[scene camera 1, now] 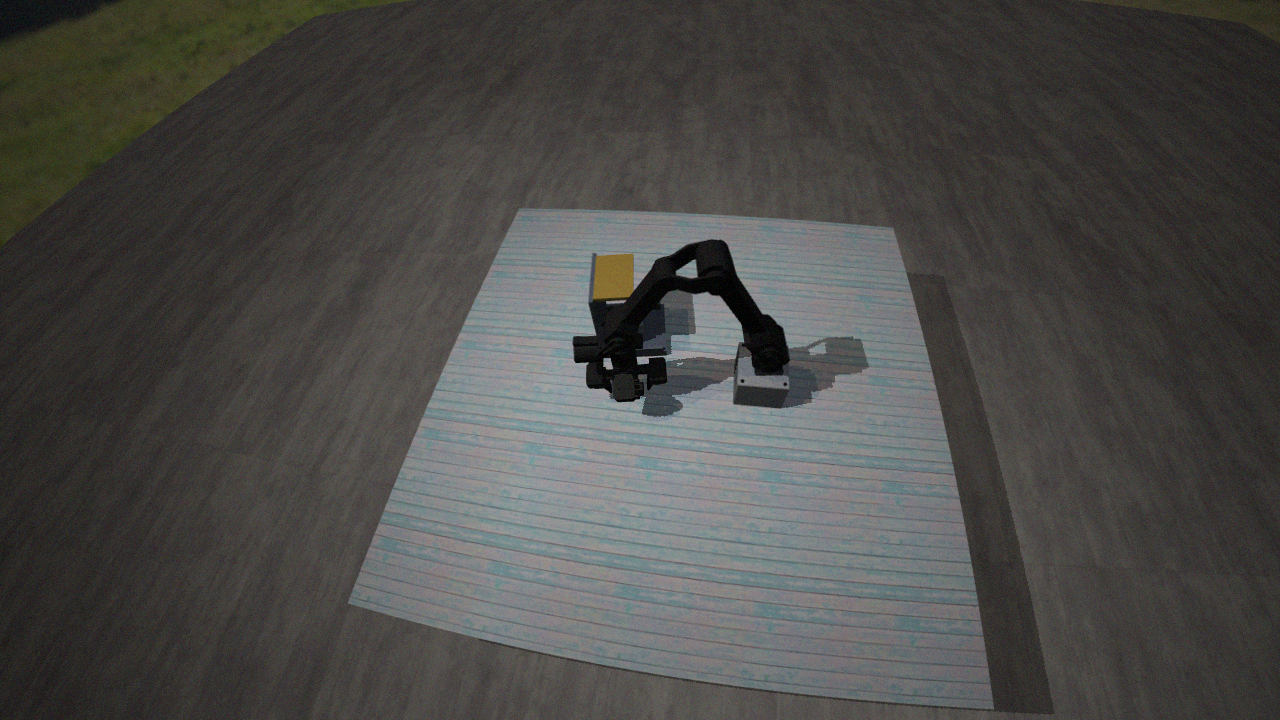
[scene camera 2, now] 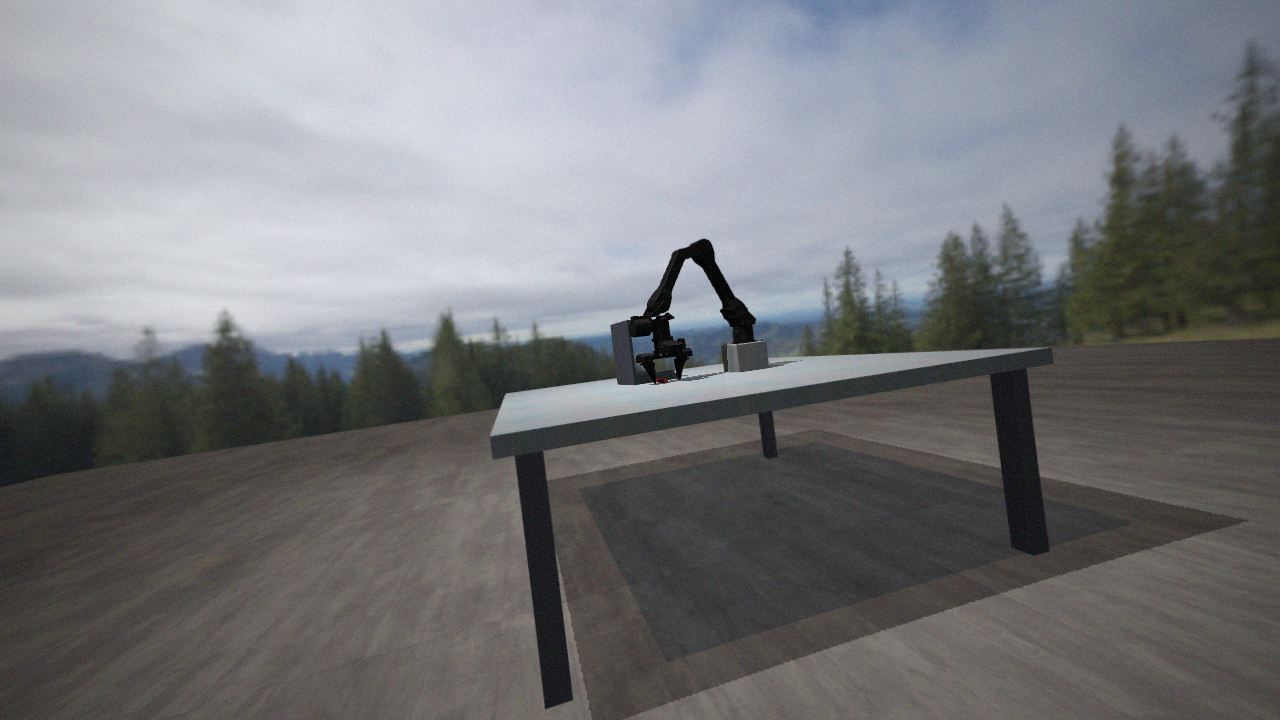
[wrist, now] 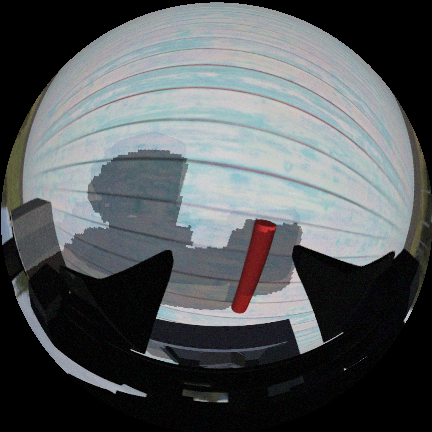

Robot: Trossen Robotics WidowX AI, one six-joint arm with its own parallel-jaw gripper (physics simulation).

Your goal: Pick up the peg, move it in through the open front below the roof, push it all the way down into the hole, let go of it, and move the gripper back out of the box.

Labels:
my gripper: open, holds nothing
a red peg (wrist: 263, 230): on the table

